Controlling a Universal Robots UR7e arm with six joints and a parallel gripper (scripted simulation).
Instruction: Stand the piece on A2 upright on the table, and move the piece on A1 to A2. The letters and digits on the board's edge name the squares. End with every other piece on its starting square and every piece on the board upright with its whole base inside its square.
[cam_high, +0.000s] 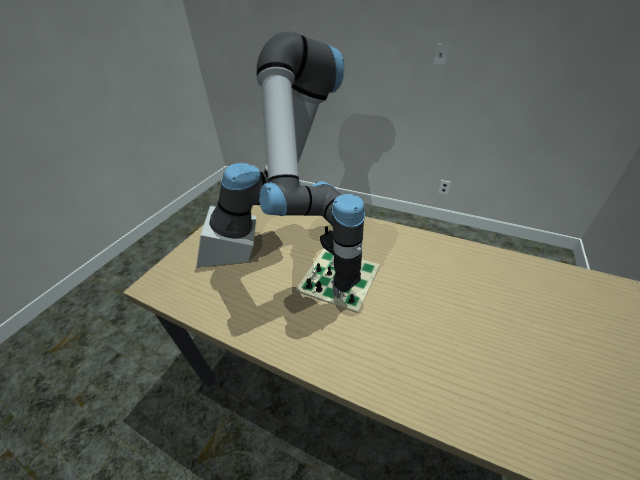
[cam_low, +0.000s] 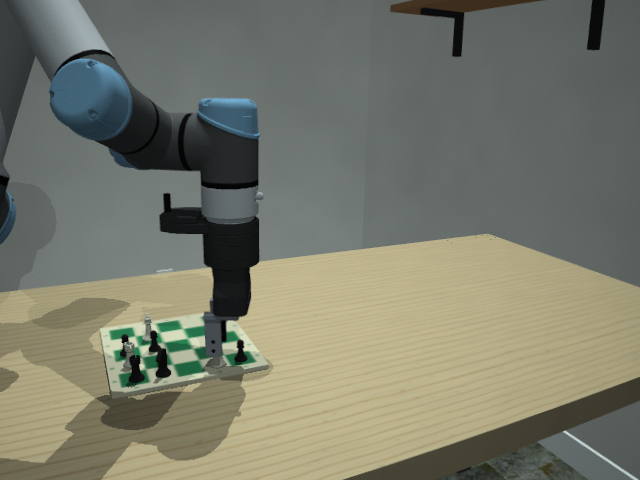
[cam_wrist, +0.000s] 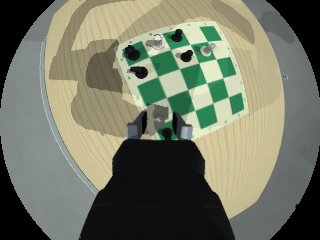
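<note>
The white chess piece is 2 cm below my hand. From my hand the other things lie so: chessboard: 7 cm to the left, 6 cm behind, 5 cm below.
</note>
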